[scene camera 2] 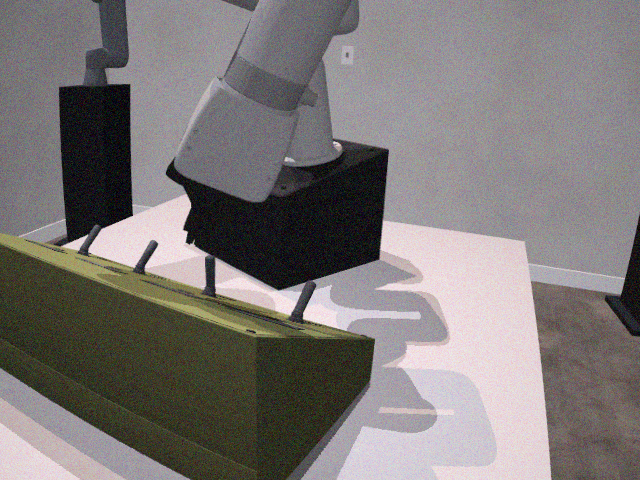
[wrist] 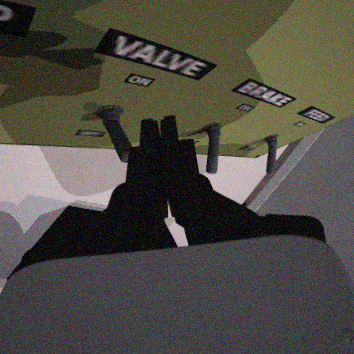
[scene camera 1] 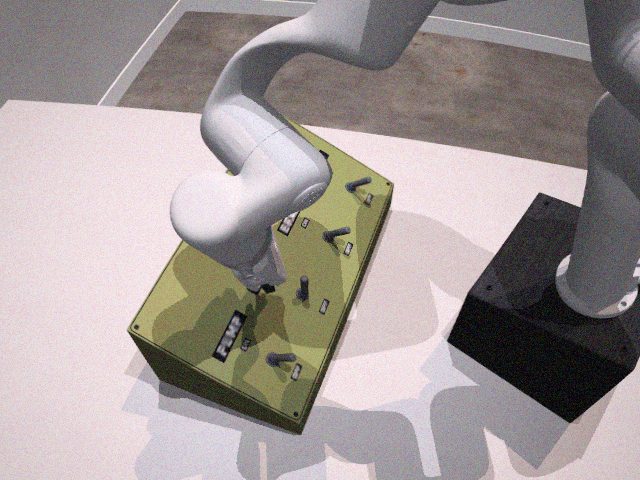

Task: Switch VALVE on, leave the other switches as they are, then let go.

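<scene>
Gripper (wrist: 162, 140) (scene camera 1: 269, 262) (scene camera 2: 193, 239): visible. Also visible: an olive switch panel (wrist: 255, 79) (scene camera 1: 200, 329) (scene camera 2: 186, 376).
</scene>
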